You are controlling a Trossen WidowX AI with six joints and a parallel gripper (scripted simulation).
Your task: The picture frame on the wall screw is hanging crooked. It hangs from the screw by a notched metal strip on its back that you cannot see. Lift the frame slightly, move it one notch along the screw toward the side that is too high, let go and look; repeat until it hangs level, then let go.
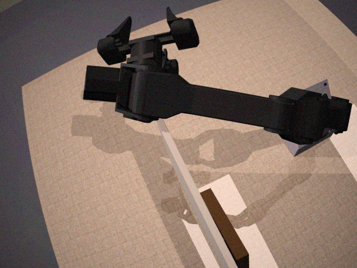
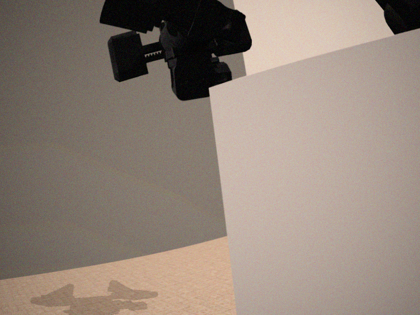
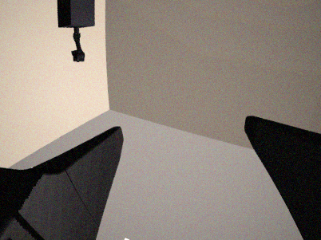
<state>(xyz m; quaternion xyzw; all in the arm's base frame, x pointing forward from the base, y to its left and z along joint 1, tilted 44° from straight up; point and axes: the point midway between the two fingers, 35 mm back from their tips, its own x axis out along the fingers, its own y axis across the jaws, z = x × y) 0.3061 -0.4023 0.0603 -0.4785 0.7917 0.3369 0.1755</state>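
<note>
Right now the brown wooden picture frame is 90 mm ahead of my gripper tip, 410 mm to the left of it and 240 mm below it. The rest, counted from my gripper tip: wall panel 100 mm ahead, 410 mm to the left, 240 mm below.
</note>
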